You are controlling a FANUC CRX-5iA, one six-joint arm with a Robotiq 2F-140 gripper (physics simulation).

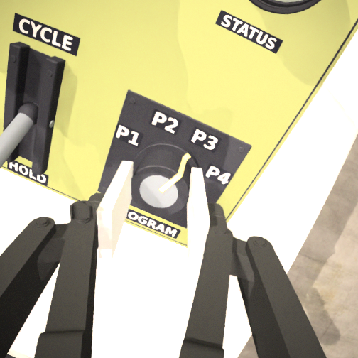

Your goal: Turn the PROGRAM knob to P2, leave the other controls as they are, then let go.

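The PROGRAM knob point(158, 191) is a dark round knob with a pale grey cap, on a dark square plate point(132, 112) with the labels P1, P2, P3 and P4. Its yellow pointer line point(183, 167) runs up and to the right, toward the P3 label point(204, 139). The P2 label point(164, 122) is above the knob. My gripper point(160, 182) is shut on the PROGRAM knob, with one pale finger pad at its left side and the other at its right side. The left part of the PROGRAM label is hidden behind the left finger.
The CYCLE/HOLD lever point(17, 127) sticks out of its dark slotted housing at the left of the yellow panel point(165, 65). A STATUS label point(249, 32) and part of a round dark-rimmed fitting point(285, 8) are at the top right. The panel's edge runs diagonally at the right.
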